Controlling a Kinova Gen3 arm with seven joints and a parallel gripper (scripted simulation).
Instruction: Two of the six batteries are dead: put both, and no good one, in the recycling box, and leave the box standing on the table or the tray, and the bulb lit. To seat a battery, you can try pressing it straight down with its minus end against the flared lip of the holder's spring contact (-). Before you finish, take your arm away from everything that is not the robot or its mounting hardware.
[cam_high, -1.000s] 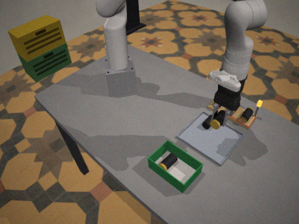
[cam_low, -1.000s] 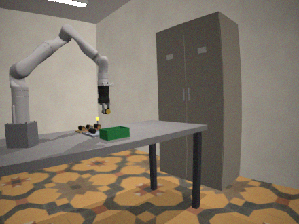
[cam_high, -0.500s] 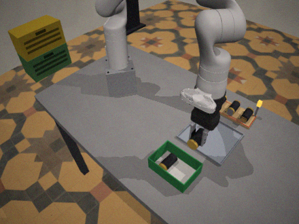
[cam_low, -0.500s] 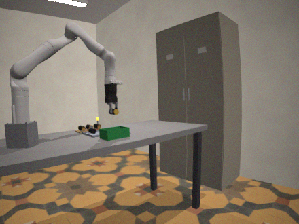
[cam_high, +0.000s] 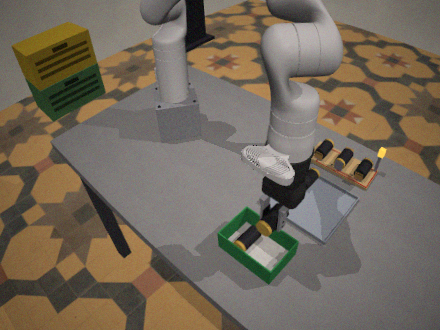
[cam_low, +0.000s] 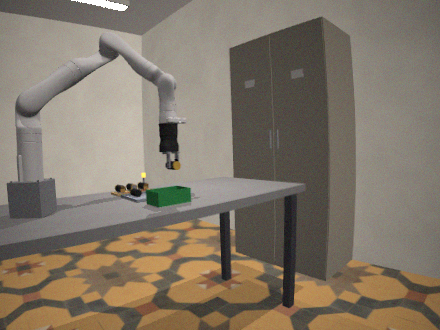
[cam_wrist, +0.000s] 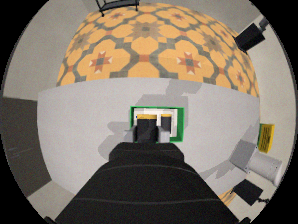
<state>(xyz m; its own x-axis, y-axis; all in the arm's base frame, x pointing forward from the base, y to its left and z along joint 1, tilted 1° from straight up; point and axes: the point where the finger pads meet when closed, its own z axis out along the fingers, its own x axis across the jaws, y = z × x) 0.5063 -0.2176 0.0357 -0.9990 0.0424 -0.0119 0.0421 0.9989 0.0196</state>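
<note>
The green recycling box lies 3 cm behind my hand and 14 cm below it.
</note>
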